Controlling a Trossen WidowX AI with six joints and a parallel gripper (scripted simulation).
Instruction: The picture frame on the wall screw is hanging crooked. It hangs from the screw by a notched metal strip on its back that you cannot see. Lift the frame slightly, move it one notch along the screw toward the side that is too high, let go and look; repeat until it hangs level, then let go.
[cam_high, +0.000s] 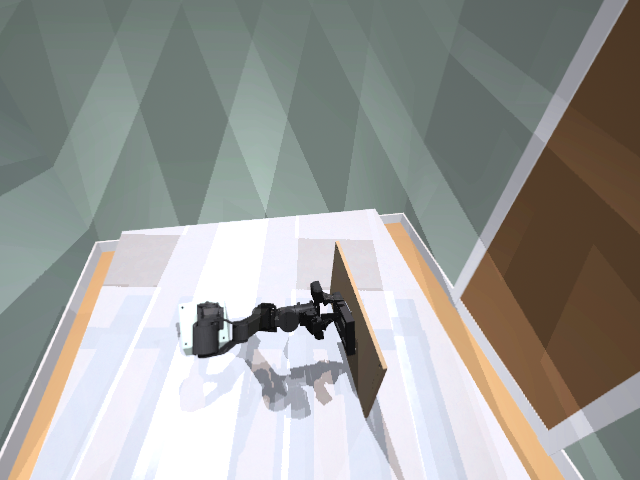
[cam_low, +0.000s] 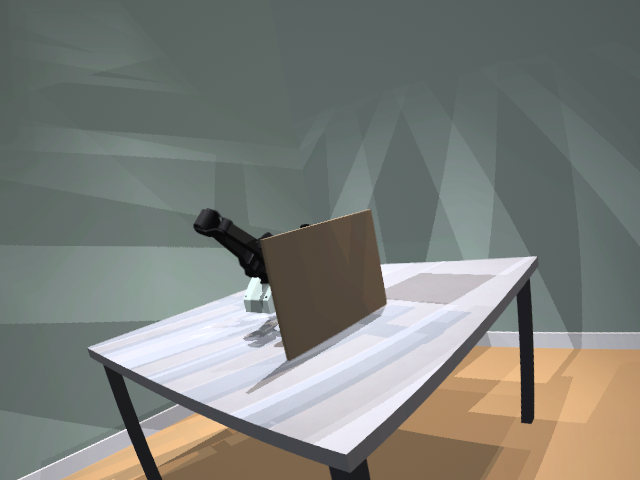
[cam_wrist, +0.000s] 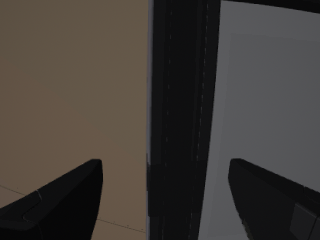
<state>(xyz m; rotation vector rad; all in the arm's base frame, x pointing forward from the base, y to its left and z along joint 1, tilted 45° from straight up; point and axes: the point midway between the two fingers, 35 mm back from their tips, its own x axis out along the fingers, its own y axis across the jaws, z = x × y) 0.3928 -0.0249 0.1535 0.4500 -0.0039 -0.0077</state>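
The dark picture frame is 50 mm below my gripper tip, 20 mm to the right of it and 10 mm ahead of it. From my gripper tip the other things lie so: brown wall board (60 mm below, 30 mm to the right, 20 mm ahead).
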